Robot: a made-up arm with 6 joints.
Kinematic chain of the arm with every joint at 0, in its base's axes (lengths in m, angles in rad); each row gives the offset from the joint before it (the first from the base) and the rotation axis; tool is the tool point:
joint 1: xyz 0 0 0.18 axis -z
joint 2: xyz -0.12 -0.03 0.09 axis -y
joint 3: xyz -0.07 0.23 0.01 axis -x
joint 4: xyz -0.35 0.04 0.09 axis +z
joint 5: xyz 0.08 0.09 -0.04 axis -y
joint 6: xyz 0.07 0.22 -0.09 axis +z
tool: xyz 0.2 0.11 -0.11
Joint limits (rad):
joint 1: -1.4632..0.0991
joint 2: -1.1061..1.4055
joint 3: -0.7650..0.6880
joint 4: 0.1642..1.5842
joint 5: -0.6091..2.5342
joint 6: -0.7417..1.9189
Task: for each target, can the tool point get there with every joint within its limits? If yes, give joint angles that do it. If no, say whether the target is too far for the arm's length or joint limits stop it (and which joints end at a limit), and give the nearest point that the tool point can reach.
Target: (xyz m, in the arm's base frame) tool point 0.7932 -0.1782 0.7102
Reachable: no: joint limits stop it (at a limit: joint 1, joint 2, joint 3, joint 4) | nearest point 0.2920 0.2040 0.7354 | short by 0.631 m
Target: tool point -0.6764 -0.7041 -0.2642
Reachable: yes | joints -1.2733 0.3996 0.2270 1.1989 -0.3017 1.2384
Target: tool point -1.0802 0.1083 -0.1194
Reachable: yes | joints -0.4571 0.7382 -0.4454 1.3193 1.6875 1.4576
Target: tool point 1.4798 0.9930 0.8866
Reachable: no: too far | nearest point 0.3233 0.4956 0.7377 | short by 1.268 m
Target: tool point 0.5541 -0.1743 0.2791
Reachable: no: joint limits stop it (at a limit: joint 1, joint 2, joint 3, joint 4, joint 6) | nearest point 0.2584 0.2250 0.5905 | short by 0.586 m
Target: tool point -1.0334 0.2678 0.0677
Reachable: yes | joints -0.5235 0.5281 -0.5865 0.9325 -0.1941 0.3595
